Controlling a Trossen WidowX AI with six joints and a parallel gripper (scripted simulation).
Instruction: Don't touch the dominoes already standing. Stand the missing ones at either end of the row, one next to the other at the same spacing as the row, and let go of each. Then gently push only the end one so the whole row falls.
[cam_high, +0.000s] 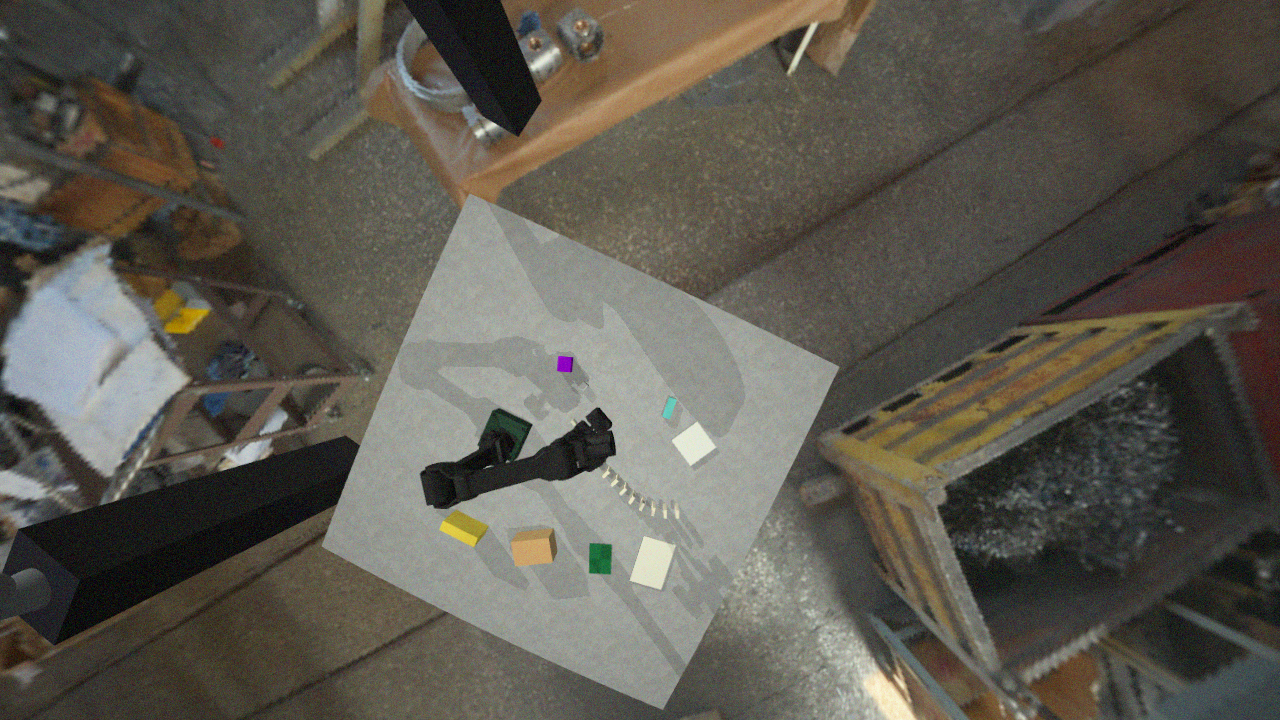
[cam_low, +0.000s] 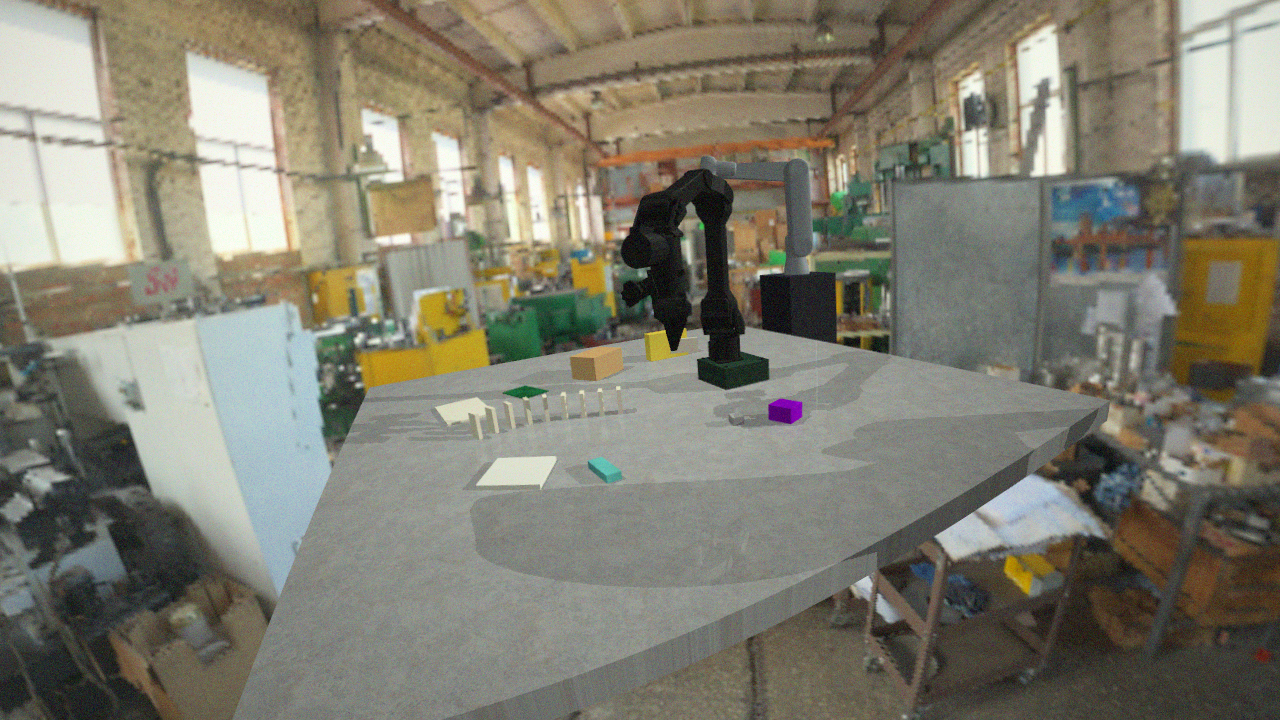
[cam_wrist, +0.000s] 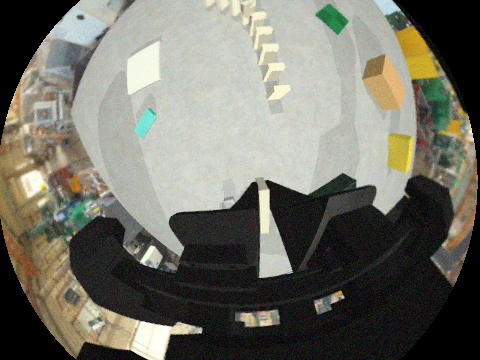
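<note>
The teal block is 180 mm ahead of my gripper tip, 170 mm to the left of it and 120 mm below it. Also, from my gripper tip: white tile 310 mm ahead, 120 mm to the left, 130 mm below; then grey cube 80 mm behind, 90 mm to the left, 120 mm below; then purple cube 160 mm behind, 120 mm to the left, 120 mm below.
</note>
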